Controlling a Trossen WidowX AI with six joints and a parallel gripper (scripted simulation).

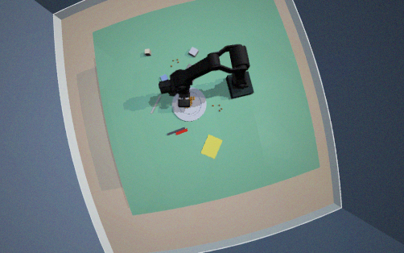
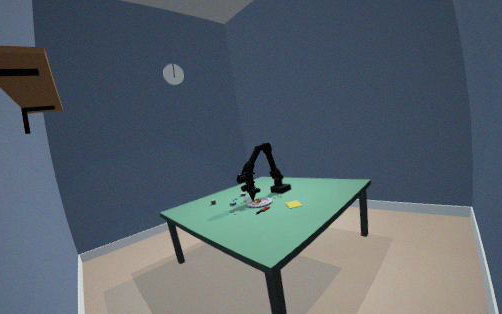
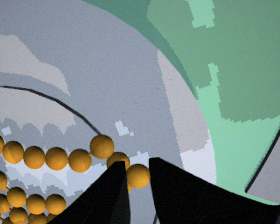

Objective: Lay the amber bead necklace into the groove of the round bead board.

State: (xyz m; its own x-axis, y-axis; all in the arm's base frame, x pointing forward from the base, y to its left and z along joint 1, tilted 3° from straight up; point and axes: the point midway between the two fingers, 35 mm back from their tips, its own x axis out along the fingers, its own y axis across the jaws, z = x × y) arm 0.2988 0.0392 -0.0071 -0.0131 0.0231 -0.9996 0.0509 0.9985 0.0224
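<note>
Now: the round grey bead board 2 cm behind my gripper tip, 6 cm to the left of it and 1 cm below it. The rest, counted from my gripper tip: grey rod 18 cm ahead, 5 cm to the left, 2 cm below; then blue block 13 cm ahead, 10 cm to the right, 1 cm below; then grey plate 3 cm behind, 12 cm to the right, 2 cm below.
</note>
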